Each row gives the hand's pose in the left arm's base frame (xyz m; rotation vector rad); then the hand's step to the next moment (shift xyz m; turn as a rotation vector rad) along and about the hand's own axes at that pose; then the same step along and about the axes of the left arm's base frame.
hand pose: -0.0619 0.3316 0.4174 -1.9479 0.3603 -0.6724
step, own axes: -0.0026 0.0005 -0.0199 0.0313 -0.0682 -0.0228
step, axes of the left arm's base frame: -0.0140 -0.0133 0.0056 0.0088 -0.0018 0.0779
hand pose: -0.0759 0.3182 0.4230 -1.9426 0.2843 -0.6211
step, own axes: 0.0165 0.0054 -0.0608 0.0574 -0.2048 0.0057
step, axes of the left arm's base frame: -0.0186 -0.0569 0.0205 0.0358 0.0685 0.1982
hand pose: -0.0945 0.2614 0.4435 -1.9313 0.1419 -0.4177
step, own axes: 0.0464 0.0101 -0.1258 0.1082 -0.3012 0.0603
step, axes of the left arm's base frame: -0.0003 -0.1273 0.0434 0.0932 0.1391 0.2793
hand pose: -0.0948 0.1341 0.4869 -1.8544 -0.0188 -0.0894
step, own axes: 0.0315 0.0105 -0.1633 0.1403 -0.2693 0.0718
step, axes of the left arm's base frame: 0.0235 -0.1606 0.0378 0.1277 0.1401 0.2479
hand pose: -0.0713 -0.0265 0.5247 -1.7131 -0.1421 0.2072
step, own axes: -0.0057 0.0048 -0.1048 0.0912 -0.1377 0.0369
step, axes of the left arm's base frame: 0.0172 -0.1031 0.0106 0.0842 0.0759 0.1256
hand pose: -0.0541 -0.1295 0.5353 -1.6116 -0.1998 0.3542
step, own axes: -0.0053 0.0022 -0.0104 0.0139 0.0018 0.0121
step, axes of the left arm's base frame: -0.0016 -0.0117 -0.0012 0.0087 0.0159 -0.0038
